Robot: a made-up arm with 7 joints. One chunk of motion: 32 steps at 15 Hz.
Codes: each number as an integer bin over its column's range. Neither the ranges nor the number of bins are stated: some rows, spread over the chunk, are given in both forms.
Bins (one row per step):
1: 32 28 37 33 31 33
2: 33 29 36 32 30 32
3: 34 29 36 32 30 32
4: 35 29 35 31 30 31
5: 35 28 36 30 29 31
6: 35 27 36 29 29 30
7: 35 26 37 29 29 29
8: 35 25 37 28 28 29
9: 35 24 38 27 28 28
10: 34 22 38 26 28 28
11: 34 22 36 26 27 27
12: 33 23 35 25 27 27
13: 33 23 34 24 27 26
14: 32 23 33 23 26 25
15: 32 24 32 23 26 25
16: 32 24 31 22 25 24
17: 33 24 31 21 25 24
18: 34 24 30 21 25 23
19: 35 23 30 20 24 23
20: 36 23 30 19 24 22
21: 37 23 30 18 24 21
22: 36 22 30 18 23 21
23: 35 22 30 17 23 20
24: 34 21 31 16 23 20
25: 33 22 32 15 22 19
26: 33 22 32 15 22 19
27: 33 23 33 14 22 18
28: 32 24 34 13 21 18
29: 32 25 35 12 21 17
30: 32 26 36 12 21 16
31: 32 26 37 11 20 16
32: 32 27 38 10 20 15
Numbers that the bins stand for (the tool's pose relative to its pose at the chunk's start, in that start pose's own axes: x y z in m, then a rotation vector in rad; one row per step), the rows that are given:
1: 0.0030 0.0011 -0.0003 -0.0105 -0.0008 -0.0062
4: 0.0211 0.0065 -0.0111 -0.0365 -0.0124 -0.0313
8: 0.0211 -0.0151 -0.0003 -0.0756 -0.0356 -0.0563
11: 0.0151 -0.0313 -0.0057 -0.1016 -0.0471 -0.0814
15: 0.0030 -0.0205 -0.0273 -0.1406 -0.0587 -0.1065
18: 0.0151 -0.0205 -0.0381 -0.1667 -0.0703 -0.1316
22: 0.0271 -0.0313 -0.0381 -0.2057 -0.0935 -0.1567
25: 0.0090 -0.0313 -0.0273 -0.2448 -0.1051 -0.1817
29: 0.0030 -0.0151 -0.0111 -0.2838 -0.1167 -0.2068
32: 0.0030 -0.0043 0.0051 -0.3098 -0.1283 -0.2319
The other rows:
2: 0.0090 0.0065 -0.0057 -0.0235 -0.0124 -0.0187
3: 0.0151 0.0065 -0.0057 -0.0235 -0.0124 -0.0187
5: 0.0211 0.0011 -0.0057 -0.0495 -0.0240 -0.0313
6: 0.0211 -0.0043 -0.0057 -0.0625 -0.0240 -0.0438
7: 0.0211 -0.0097 -0.0003 -0.0625 -0.0240 -0.0563
9: 0.0211 -0.0205 0.0051 -0.0886 -0.0356 -0.0689
10: 0.0151 -0.0313 0.0051 -0.1016 -0.0356 -0.0689
12: 0.0090 -0.0259 -0.0111 -0.1146 -0.0471 -0.0814
13: 0.0090 -0.0259 -0.0165 -0.1276 -0.0471 -0.0940
14: 0.0030 -0.0259 -0.0219 -0.1406 -0.0587 -0.1065
16: 0.0030 -0.0205 -0.0327 -0.1537 -0.0703 -0.1190
17: 0.0090 -0.0205 -0.0327 -0.1667 -0.0703 -0.1190
19: 0.0211 -0.0259 -0.0381 -0.1797 -0.0819 -0.1316
20: 0.0271 -0.0259 -0.0381 -0.1927 -0.0819 -0.1441
21: 0.0332 -0.0259 -0.0381 -0.2057 -0.0819 -0.1567
23: 0.0211 -0.0313 -0.0381 -0.2187 -0.0935 -0.1692
24: 0.0151 -0.0367 -0.0327 -0.2317 -0.0935 -0.1692
26: 0.0090 -0.0313 -0.0273 -0.2448 -0.1051 -0.1817
27: 0.0090 -0.0259 -0.0219 -0.2578 -0.1051 -0.1943
28: 0.0030 -0.0205 -0.0165 -0.2708 -0.1167 -0.1943
30: 0.0030 -0.0097 -0.0057 -0.2838 -0.1167 -0.2194
31: 0.0030 -0.0097 -0.0003 -0.2968 -0.1283 -0.2194

